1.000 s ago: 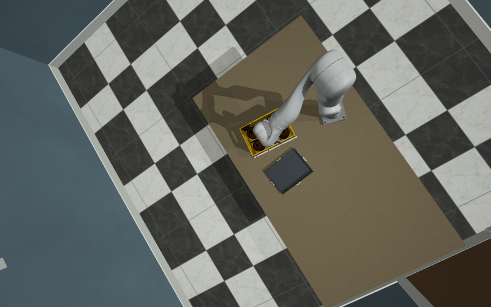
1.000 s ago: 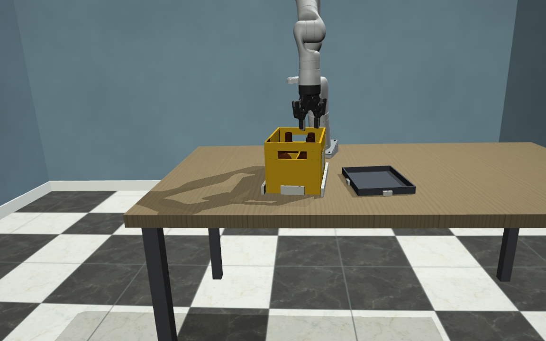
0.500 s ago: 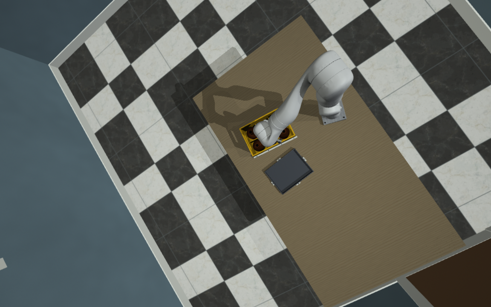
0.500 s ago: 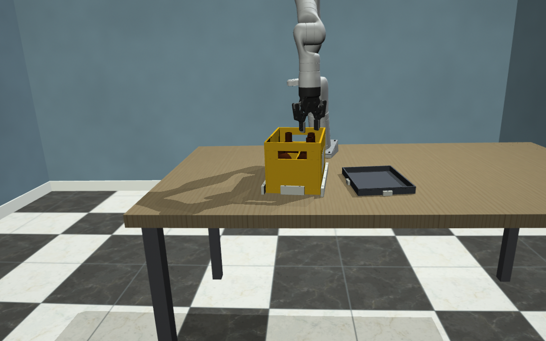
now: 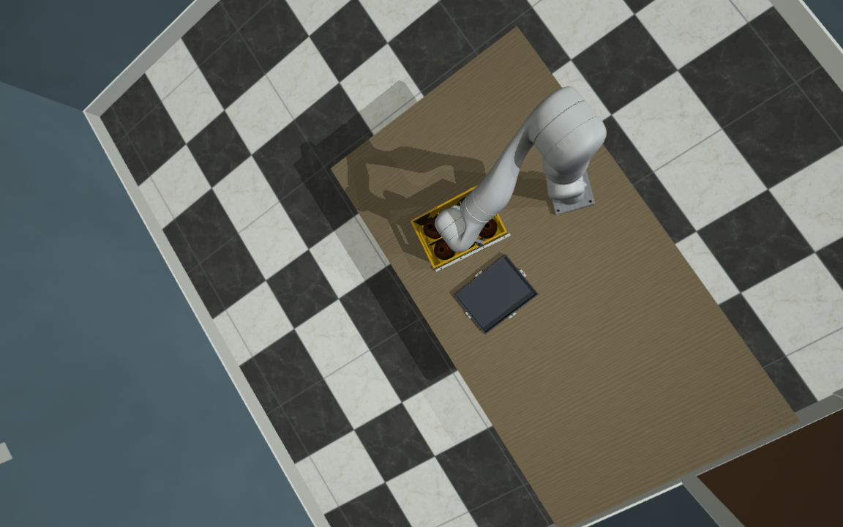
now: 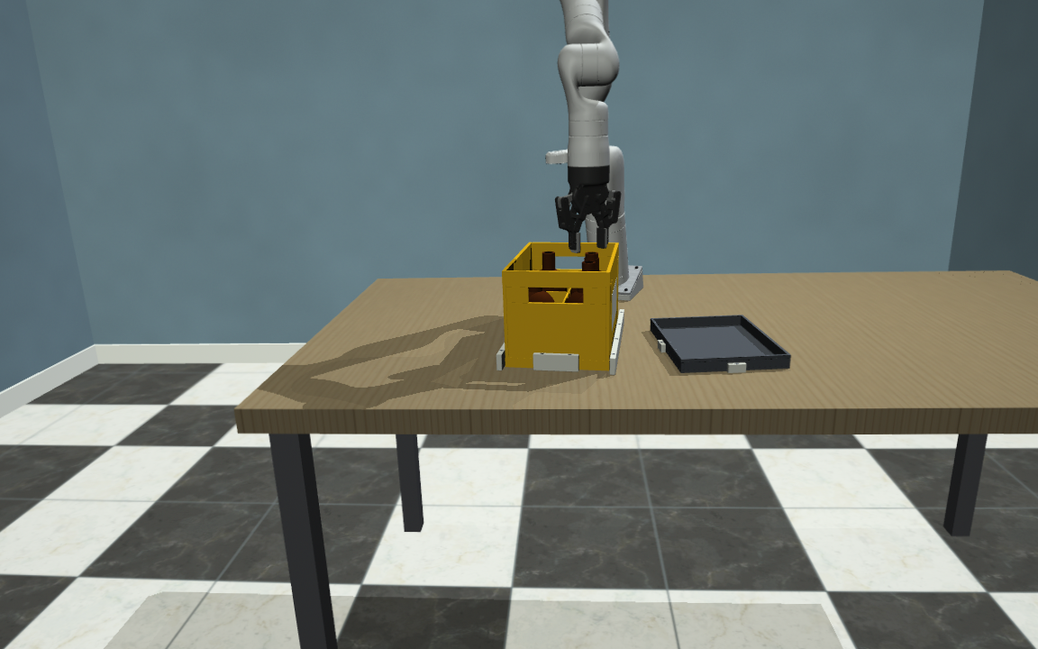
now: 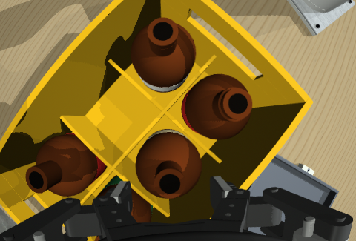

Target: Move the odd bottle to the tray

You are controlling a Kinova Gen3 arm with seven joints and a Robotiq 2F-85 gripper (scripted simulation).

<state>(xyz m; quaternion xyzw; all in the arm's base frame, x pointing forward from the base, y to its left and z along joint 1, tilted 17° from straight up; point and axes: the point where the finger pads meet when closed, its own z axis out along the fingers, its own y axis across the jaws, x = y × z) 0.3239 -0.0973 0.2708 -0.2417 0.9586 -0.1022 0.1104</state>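
Right now the yellow crate is 10 mm behind my hand, 40 mm to the right of it and 120 mm below it. From my hand the other things lie so: brown bottle (80 mm behind, 20 mm to the left, 110 mm below); then dark tray (70 mm ahead, 230 mm to the left, 190 mm below).
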